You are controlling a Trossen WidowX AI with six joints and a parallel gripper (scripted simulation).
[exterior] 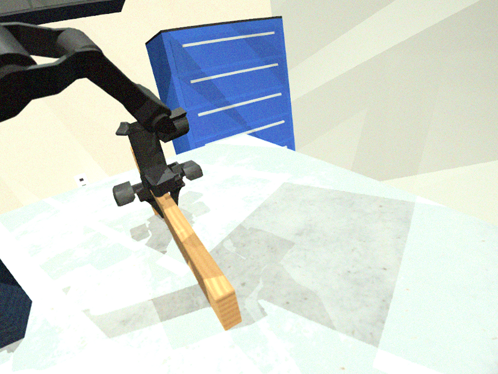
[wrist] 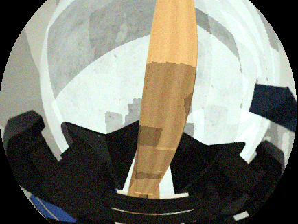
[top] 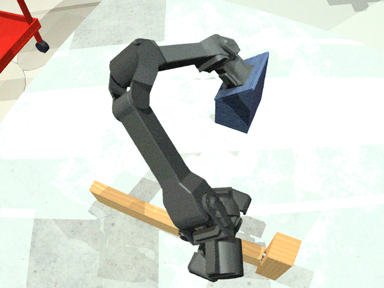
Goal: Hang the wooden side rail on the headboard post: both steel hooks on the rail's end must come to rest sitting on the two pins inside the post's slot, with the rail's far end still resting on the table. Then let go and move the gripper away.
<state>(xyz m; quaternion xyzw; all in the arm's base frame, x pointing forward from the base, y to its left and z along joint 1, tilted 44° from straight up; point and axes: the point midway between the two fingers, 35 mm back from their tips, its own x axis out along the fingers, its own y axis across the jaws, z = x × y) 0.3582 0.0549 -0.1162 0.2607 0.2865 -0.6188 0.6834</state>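
Right now my gripper tip is 120 mm to the right of the wooden headboard post, 50 mm below it and 10 mm past it.
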